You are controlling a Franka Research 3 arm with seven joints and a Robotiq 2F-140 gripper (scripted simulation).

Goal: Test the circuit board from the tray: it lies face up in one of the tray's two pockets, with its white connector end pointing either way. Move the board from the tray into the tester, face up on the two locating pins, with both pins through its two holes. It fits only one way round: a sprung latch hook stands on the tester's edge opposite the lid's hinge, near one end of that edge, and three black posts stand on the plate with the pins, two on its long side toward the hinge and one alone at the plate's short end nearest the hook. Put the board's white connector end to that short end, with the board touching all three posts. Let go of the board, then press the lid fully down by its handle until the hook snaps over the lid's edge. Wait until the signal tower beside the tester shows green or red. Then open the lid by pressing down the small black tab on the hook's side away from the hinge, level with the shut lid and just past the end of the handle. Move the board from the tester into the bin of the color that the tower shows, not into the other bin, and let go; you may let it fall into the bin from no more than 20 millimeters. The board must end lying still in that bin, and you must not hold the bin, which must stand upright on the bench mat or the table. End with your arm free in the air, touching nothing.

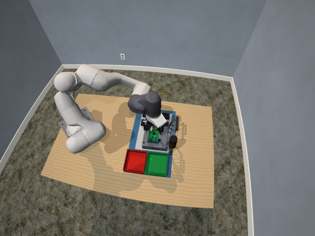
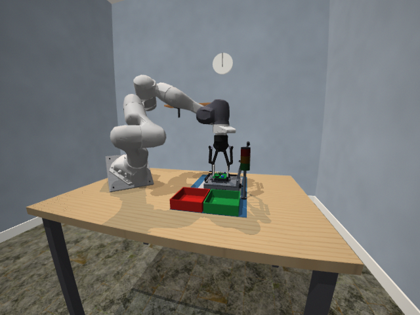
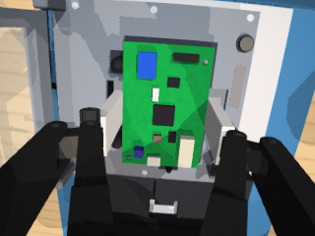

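Now: the green circuit board 20 mm below my hand. From my hand the other things lie so: tester plate (10 mm ahead, 10 mm to the left, 40 mm below); then clear lid (120 mm ahead, 30 mm to the right, 70 mm above); then green bin (10 mm behind, 200 mm to the right, 90 mm below).
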